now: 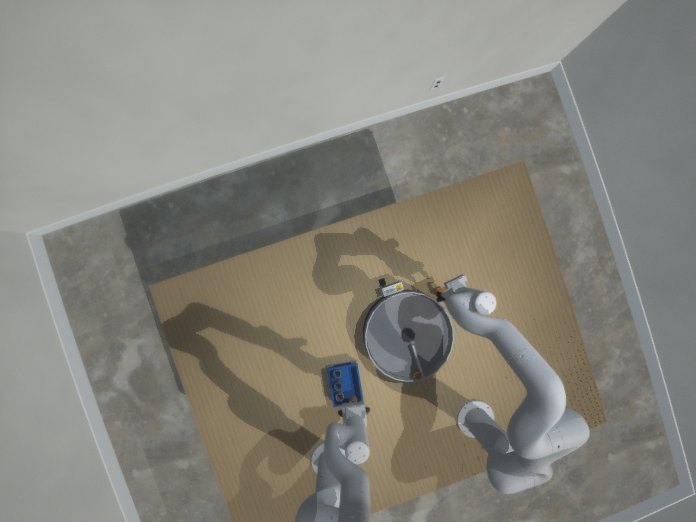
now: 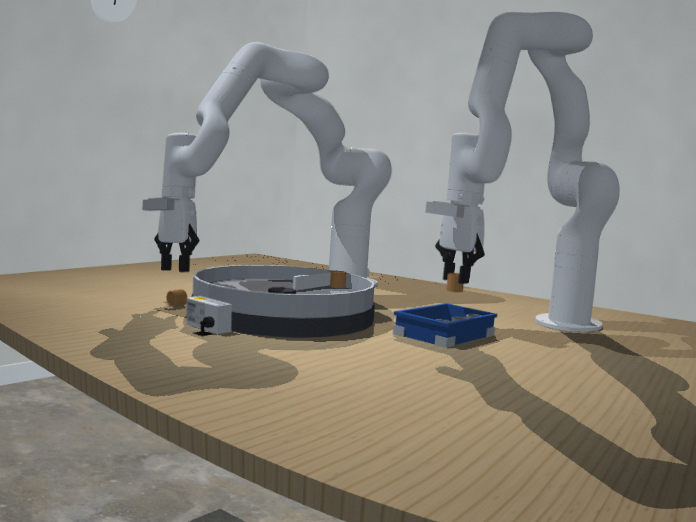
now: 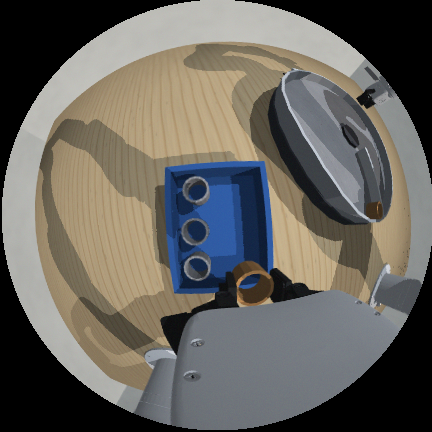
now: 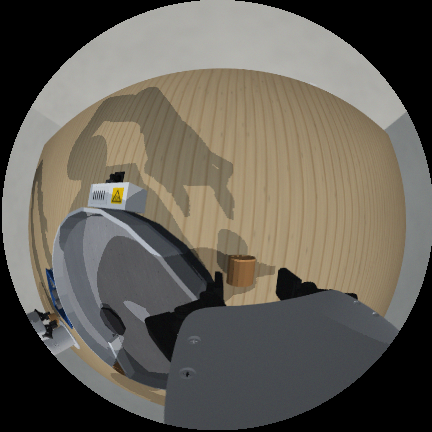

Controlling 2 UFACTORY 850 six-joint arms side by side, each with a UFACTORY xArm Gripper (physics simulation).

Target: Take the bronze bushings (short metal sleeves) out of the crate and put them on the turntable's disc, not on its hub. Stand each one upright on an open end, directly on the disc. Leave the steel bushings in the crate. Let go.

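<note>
My left gripper [image 2: 455,275] [image 3: 250,282] is shut on an upright bronze bushing [image 1: 353,399] [image 2: 455,285] [image 3: 246,271], held above the near end of the blue crate [image 1: 358,375] [image 2: 467,332] [image 3: 268,215]. Three steel bushings stand in the crate; one is the steel bushing [image 3: 185,193] at its far end. My right gripper [image 2: 175,265] [image 4: 250,283] is open above a bronze bushing [image 1: 437,290] [image 2: 176,297] [image 4: 241,272] lying on its side on the table. Another bronze bushing [image 1: 417,374] [image 2: 337,279] [image 3: 373,210] stands upright inside the turntable, near its rim. The disc [image 1: 382,331] [image 4: 145,290] surrounds a dark hub [image 1: 408,335] [image 2: 281,290].
The turntable's raised rim [image 2: 281,303] separates the disc from the table. A bar [image 1: 415,358] [image 2: 312,280] reaches from near the hub to the upright bushing. A control box [image 1: 389,290] [image 2: 216,316] [image 4: 105,195] with a black knob adjoins the rim, near the lying bushing.
</note>
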